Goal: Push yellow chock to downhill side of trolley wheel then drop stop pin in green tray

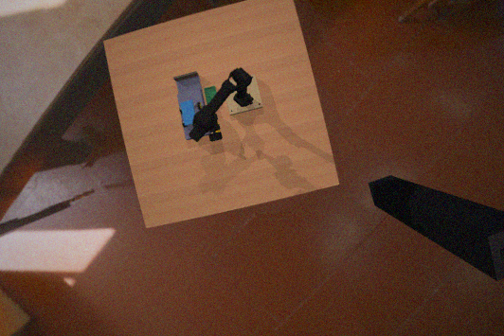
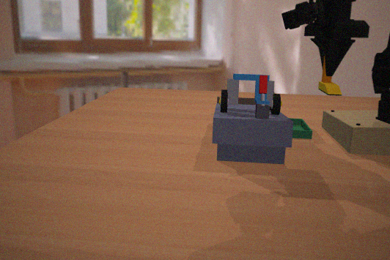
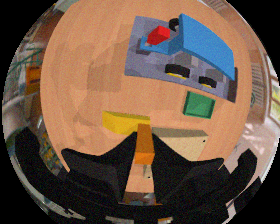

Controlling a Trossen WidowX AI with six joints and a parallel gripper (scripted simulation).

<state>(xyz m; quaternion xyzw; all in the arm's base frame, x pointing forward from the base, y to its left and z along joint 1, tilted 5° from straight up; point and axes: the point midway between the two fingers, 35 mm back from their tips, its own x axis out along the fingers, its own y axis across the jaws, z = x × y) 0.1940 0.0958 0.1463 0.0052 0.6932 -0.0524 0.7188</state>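
The red-headed stop pin lies 120 mm ahead of my gripper tip, 10 mm to the right of it and 40 mm below it. From my gripper tip the other things lie so: yellow chock 20 mm to the left, 10 mm below; then trolley 130 mm ahead, 100 mm to the right, 60 mm below.
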